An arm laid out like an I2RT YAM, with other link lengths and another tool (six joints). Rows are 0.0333 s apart.
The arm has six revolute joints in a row. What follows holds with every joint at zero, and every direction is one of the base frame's.
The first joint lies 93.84 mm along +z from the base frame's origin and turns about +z.
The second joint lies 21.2 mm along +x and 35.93 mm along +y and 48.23 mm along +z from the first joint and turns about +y.
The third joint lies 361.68 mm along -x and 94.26 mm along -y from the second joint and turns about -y.
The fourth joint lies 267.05 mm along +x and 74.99 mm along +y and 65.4 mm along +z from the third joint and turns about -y.
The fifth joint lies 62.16 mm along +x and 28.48 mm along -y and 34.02 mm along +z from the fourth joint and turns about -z.
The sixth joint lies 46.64 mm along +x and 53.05 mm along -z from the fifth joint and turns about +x.
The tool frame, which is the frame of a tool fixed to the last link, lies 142 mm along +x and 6 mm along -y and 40 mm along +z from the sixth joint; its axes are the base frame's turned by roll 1.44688, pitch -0.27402 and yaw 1.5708 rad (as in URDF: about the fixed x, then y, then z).
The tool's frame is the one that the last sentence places.
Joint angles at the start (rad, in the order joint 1, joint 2, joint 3, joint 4, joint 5, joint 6):
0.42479, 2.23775, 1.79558, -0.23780, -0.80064, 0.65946
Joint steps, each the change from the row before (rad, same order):
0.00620, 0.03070, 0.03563, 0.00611, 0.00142, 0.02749
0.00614, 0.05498, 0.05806, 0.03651, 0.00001, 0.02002
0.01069, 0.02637, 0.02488, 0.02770, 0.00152, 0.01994
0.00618, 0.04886, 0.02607, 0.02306, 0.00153, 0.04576
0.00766, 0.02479, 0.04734, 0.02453, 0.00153, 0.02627
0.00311, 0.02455, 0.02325, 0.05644, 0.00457, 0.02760
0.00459, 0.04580, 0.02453, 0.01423, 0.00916, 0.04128
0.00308, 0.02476, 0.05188, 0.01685, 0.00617, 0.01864
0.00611, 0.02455, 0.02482, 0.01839, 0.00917, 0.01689
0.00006, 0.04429, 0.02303, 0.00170, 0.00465, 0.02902
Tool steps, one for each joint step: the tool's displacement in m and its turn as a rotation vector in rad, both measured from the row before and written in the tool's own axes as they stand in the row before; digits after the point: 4 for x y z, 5 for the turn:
-0.0012, 0.0042, 0.0105, -0.00009, 0.00386, 0.01748
-0.0003, 0.0108, 0.0175, -0.01005, 0.02452, -0.00798
0.0014, 0.0013, 0.0117, -0.00157, 0.01581, -0.00120
-0.0158, 0.0021, 0.0170, 0.00425, -0.00546, 0.04277
0.0106, 0.0058, 0.0085, -0.01039, 0.02957, -0.00669
0.0044, 0.0076, 0.0080, -0.01916, 0.03373, -0.00866
-0.0190, 0.0020, 0.0142, -0.00179, -0.01359, 0.04334
0.0097, 0.0077, 0.0063, -0.01550, 0.02772, -0.00989
-0.0022, 0.0020, 0.0085, -0.00790, 0.00886, 0.00309
-0.0225, 0.0021, 0.0110, 0.00097, -0.01999, 0.04036

